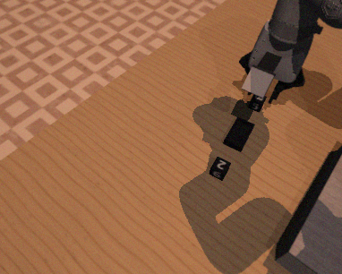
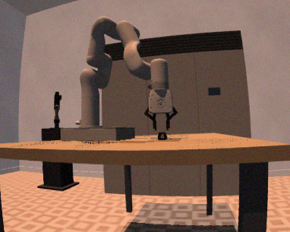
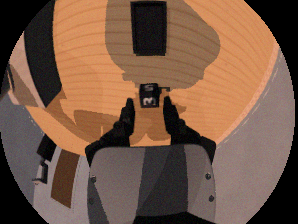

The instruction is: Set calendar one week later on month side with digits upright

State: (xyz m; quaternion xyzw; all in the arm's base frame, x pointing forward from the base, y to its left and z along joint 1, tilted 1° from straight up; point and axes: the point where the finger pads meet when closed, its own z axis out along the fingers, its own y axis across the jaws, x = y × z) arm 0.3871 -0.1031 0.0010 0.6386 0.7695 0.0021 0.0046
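Now: the black cube 4 cm below my hand. Round my hand: black digit cube (21 cm to the left, 4 cm below, 3 cm behind).
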